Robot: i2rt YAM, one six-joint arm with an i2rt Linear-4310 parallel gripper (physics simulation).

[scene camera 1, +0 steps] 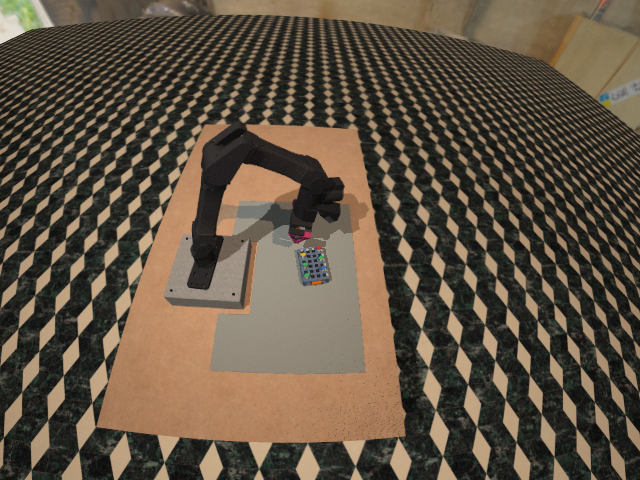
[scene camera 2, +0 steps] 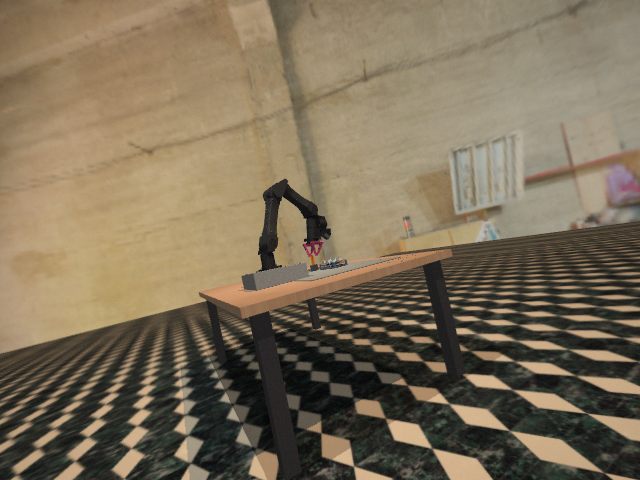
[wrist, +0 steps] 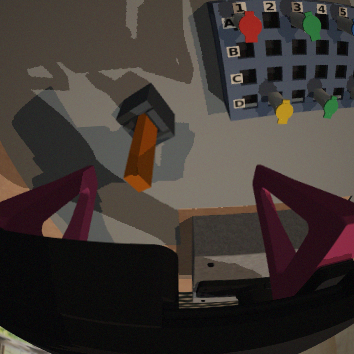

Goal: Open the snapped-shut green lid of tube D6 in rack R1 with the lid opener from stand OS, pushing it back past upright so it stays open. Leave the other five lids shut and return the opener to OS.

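Where they show: gripper, fingertip midpoint: (scene camera 1: 297, 231) (scene camera 2: 313, 256) (wrist: 174, 173); arm's base at its link origin: (scene camera 1: 206, 261) (scene camera 2: 269, 269) (wrist: 254, 284).
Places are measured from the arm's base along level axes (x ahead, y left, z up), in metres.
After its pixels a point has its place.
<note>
My gripper (scene camera 1: 299, 238) {x 0.282, y 0.141, z 0.015 m} (scene camera 2: 312, 254) {x 0.282, y 0.141, z 0.015 m} (wrist: 174, 173) {x 0.282, y 0.141, z 0.015 m} is open, its magenta fingers wide apart. It hangs above the orange lid opener (scene camera 2: 312, 261) {x 0.278, y 0.159, z -0.012 m} (wrist: 140, 159) {x 0.287, y 0.160, z 0.009 m}, which stands in the dark stand OS (scene camera 2: 313, 268) {x 0.271, y 0.148, z -0.050 m} (wrist: 131, 104) {x 0.297, y 0.172, z -0.040 m}. In the wrist view the opener's top shows between the fingertips, nearer the left finger. The blue-grey rack R1 (scene camera 2: 330, 267) {x 0.312, y 0.016, z -0.058 m} (wrist: 286, 61) {x 0.340, y 0.067, z -0.034 m} is beside the stand. In the wrist view it holds a red lid (wrist: 250, 26) {x 0.361, y 0.102, z -0.015 m} at A1, green lids at A3 and D4, and a yellow lid (wrist: 284, 111) {x 0.310, y 0.069, z -0.015 m} at D2. D6's green lid (scene camera 1: 307, 274) {x 0.330, y -0.004, z -0.015 m} shows in scene camera 1; its state is too small to tell.
The arm's grey base block (scene camera 1: 235, 273) {x 0.105, y -0.032, z -0.001 m} (scene camera 2: 273, 276) {x -0.021, y -0.135, z -0.027 m} (wrist: 225, 235) {x 0.124, y 0.074, z -0.033 m} stands to the left of the rack in scene camera 1. A grey mat (scene camera 1: 289, 341) {x 0.293, y -0.210, z -0.064 m} lies under the rack on the wooden table (scene camera 1: 155, 372) {x -0.089, y -0.351, z -0.067 m} (scene camera 2: 289, 295) {x -0.076, y -0.514, z -0.071 m}. An orange tab (scene camera 1: 316, 283) {x 0.361, y -0.021, z -0.041 m} is at the rack's near end.
</note>
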